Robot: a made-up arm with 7 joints.
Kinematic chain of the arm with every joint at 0, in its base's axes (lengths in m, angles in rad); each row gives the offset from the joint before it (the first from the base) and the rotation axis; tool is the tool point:
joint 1: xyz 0 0 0.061 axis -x
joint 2: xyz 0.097 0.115 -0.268 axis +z
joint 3: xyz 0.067 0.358 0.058 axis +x
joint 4: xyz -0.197 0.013 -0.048 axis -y
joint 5: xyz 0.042 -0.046 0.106 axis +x
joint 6: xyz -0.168 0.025 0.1 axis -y
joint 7: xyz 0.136 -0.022 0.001 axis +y
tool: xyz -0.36 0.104 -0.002
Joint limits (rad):
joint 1: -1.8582..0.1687
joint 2: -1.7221..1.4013
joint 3: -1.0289..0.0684
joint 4: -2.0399..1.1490
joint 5: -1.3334..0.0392
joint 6: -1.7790..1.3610
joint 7: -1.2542..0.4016
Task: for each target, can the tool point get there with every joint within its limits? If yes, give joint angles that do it. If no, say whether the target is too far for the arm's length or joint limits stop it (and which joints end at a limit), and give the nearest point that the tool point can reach.
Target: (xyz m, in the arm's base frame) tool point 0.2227 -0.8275 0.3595
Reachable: no: joint limits stop it (at a limit: joint 1, joint 3, joint 5, joint 6, joint 7) | nearest point 0.2198 -0.4103 0.4732 | short by 0.432 m
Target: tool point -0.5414 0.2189 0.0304
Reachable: yes | joints -0.3380 0.6202 -0.9089 -0.5772 -0.8632 -0.8563 -1.1168
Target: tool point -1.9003 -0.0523 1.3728
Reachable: no: too far | nearest point -0.6346 -0.0074 0.6210 | short by 1.473 m
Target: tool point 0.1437 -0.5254 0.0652
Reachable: no: joint limits stop it (at a limit: joint 1, joint 2, joint 3, joint 5, joint 7) | nearest point -0.0411 -0.3347 -0.0978 | short by 0.312 m
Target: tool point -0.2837 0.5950 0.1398
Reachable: yes | joints 0.0160 0.3525 -0.1130 -0.9067 -0.7729 -0.1365 0.2199
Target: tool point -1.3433 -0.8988 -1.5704
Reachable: no: too far | nearest point -0.5144 -0.2955 -0.5207 | short by 1.467 m
